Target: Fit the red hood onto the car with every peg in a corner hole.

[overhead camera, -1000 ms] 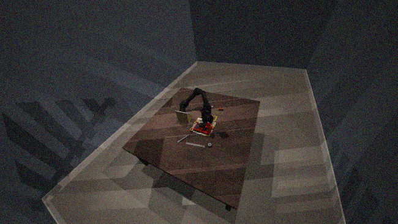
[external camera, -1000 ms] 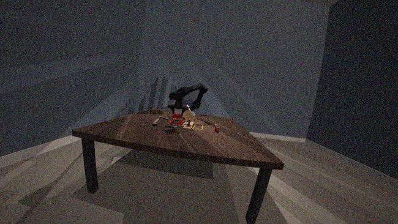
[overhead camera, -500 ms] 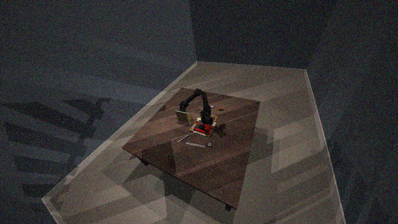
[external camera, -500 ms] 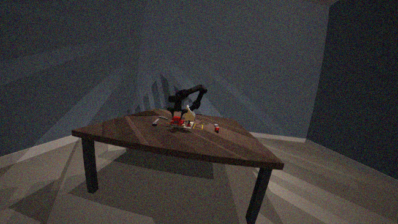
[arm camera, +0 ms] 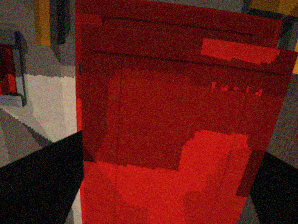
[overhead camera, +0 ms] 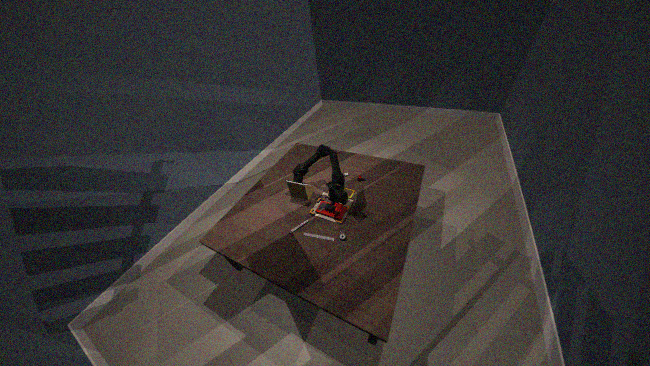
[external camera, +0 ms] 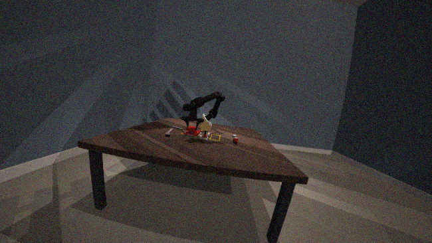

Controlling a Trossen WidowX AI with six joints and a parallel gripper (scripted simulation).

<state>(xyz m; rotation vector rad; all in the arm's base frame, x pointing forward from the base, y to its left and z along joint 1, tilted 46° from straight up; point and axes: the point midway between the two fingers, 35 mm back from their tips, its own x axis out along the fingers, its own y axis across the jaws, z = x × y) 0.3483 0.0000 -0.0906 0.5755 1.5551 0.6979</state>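
Right now the red hood is 10 mm above my gripper tip. The rest, counted from my gripper tip: ring: 160 mm to the right, 120 mm ahead, 50 mm below; thin grey strip: 220 mm to the right, 60 mm below, 20 mm behind.
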